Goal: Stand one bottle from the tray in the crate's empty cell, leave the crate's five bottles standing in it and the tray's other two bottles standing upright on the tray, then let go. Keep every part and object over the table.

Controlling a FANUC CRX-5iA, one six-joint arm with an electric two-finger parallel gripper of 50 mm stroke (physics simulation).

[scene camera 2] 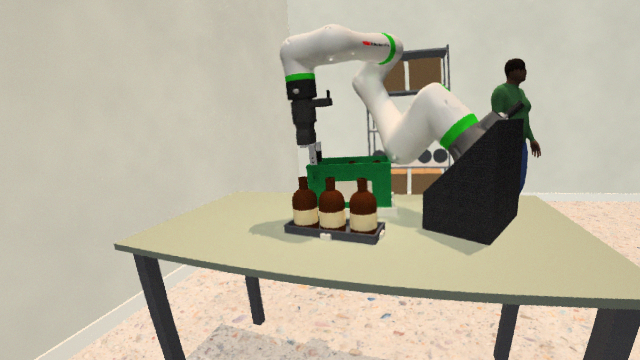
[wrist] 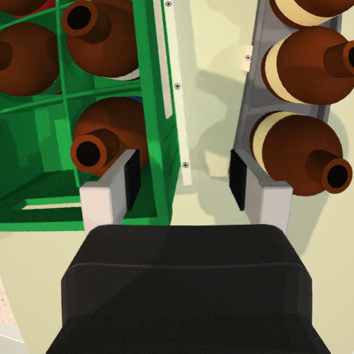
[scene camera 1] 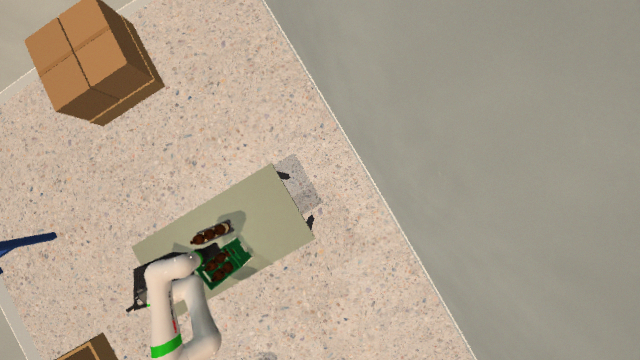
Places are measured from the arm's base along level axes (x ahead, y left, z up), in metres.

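Where they show: gripper, between the fingertips: (scene camera 2: 316,163) (scene camera 1: 218,247); arm's base, origin of its link: (scene camera 2: 478,152).
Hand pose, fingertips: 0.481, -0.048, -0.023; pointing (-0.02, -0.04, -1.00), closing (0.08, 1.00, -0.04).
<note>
Things, the pixels of their top centre, and the offset from my fingertips, as dx, dy, dz. "spot": a spot on its surface instead. Level surfaces: height alone.
- green crate, centre of its top: (scene camera 2: 350,160) (scene camera 1: 217,268) -0.097, -0.108, -0.009
- dark tray, a spot on its surface: (scene camera 2: 350,237) spot: -0.121, +0.190, -0.171
- table, height of its surface: dz -0.184
The green crate (scene camera 1: 241,249) (scene camera 2: 382,185) (wrist: 155,150) stands on the table with brown bottles upright in its cells, among them a corner bottle (wrist: 112,120). Its empty cell (wrist: 35,145) is at the lower left in the wrist view. The dark tray (scene camera 2: 350,237) (wrist: 252,90) beside the crate holds three upright bottles with cream labels: one (scene camera 2: 305,202), one (scene camera 2: 332,204) and one (scene camera 2: 363,205). My gripper (scene camera 2: 315,155) (wrist: 184,167) is open and empty, pointing down. In the wrist view its fingers straddle the crate's side wall and the gap to the tray. Scene camera 1 hides the fingers.
A pale strip (wrist: 177,100) runs along the crate's tray side. The black robot pedestal (scene camera 2: 470,195) stands on the table (scene camera 2: 200,235) (scene camera 1: 265,200). A person (scene camera 2: 510,97) and a shelf unit (scene camera 2: 448,70) are behind. Stacked cartons (scene camera 1: 90,55) stand far from the table.
</note>
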